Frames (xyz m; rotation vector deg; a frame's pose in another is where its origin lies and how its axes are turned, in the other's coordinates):
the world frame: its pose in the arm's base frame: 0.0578 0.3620 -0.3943 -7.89 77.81 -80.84
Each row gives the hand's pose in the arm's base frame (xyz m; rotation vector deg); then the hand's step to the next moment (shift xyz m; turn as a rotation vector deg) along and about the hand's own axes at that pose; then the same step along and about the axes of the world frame.
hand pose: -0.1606 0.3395 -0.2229 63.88 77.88 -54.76
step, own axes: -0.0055 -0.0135 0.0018 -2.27 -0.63 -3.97
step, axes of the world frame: 0.0062 -0.0127 -0.0041 -3.40 -1.96 -2.43
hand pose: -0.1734 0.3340 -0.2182 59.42 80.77 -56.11
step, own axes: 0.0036 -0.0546 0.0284 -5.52 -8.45 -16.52
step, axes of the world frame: 0.0504 -0.0348 -0.0070 -8.83 -9.10 -14.63
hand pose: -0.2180 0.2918 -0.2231 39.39 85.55 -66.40
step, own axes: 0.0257 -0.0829 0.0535 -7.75 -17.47 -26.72
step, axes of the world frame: 0.0812 -0.0607 0.0109 -11.79 -17.35 -25.28
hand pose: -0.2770 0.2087 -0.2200 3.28 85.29 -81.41
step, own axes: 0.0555 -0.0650 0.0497 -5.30 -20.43 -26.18
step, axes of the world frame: 0.0676 -0.0625 0.0360 -9.12 -20.17 -25.32
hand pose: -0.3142 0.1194 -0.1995 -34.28 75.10 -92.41
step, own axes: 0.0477 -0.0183 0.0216 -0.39 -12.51 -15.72
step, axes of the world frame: 0.0334 -0.0318 0.0308 -3.02 -13.37 -14.69
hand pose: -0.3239 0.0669 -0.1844 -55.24 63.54 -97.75
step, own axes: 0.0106 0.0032 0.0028 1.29 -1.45 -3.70
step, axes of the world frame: 0.0087 -0.0028 0.0068 1.21 -2.75 -2.90
